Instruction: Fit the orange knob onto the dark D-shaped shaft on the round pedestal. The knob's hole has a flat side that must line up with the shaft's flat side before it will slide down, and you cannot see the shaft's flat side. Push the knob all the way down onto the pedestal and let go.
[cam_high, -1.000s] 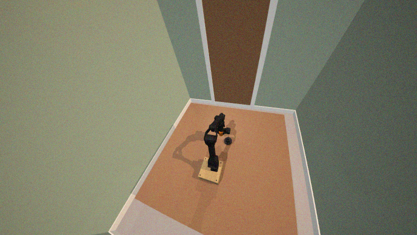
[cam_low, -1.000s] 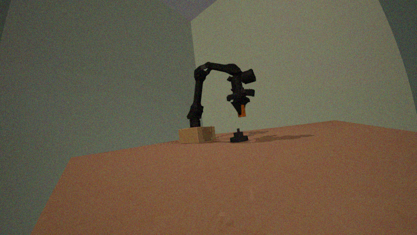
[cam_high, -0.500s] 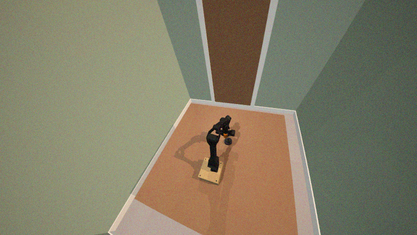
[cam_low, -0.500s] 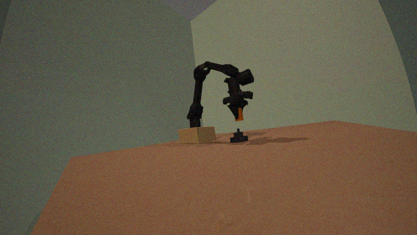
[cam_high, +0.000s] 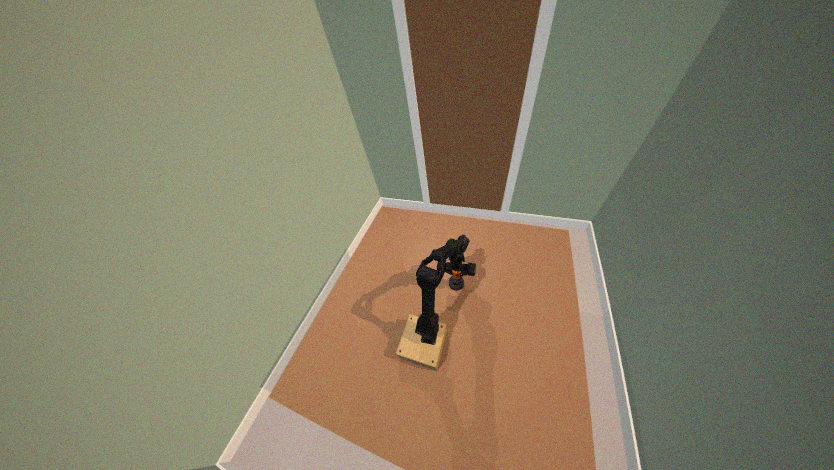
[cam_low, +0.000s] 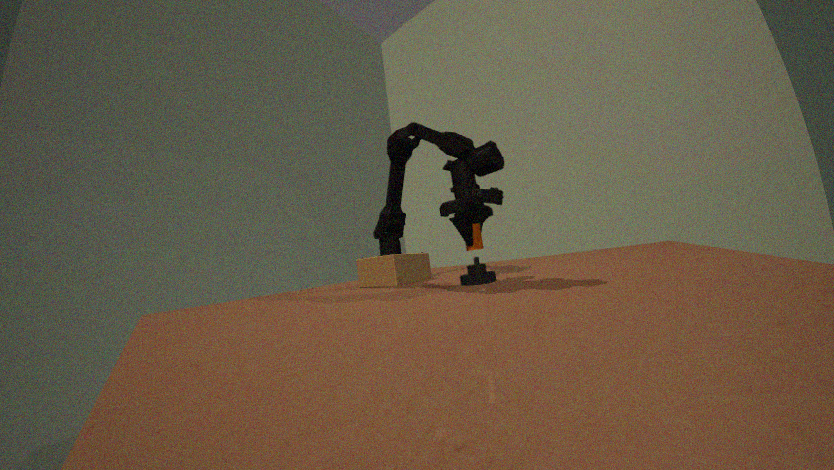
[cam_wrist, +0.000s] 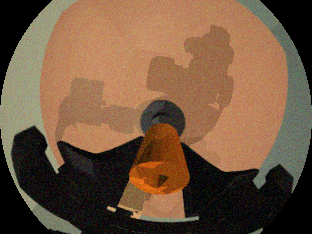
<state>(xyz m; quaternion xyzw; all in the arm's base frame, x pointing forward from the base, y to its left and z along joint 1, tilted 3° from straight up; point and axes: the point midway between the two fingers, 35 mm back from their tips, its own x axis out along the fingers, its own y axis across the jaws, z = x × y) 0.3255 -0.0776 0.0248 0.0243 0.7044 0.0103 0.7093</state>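
Now: the round pedestal 60 mm below my gripper tip. Also, from my gripper tip: orange knob: 20 mm above.
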